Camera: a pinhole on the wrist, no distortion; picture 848 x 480 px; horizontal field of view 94.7 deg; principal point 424.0 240.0 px. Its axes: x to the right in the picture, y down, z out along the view. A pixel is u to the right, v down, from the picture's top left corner.
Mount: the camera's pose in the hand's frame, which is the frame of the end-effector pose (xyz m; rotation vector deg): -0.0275 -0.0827 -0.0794 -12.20 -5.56 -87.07
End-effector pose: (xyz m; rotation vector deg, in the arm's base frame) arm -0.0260 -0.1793 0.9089 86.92 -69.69 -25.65
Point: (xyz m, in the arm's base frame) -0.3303 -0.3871 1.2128
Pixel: 66.9 398.2
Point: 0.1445 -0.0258 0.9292
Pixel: behind the camera
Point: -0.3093 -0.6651 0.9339
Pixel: 390.0 440.8
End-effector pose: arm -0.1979 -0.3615 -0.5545 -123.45 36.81 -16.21
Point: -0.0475 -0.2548 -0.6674
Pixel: 419.3 344.7
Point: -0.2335 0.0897 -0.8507
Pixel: 422.7 40.1
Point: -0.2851 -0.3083 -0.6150
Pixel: 101.1 17.4
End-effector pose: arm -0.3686 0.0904 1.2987 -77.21 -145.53 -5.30
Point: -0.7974 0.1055 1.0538
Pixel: 780.1 416.8
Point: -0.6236 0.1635 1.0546
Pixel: 583.1 373.9
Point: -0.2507 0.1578 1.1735
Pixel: 106.5 205.5
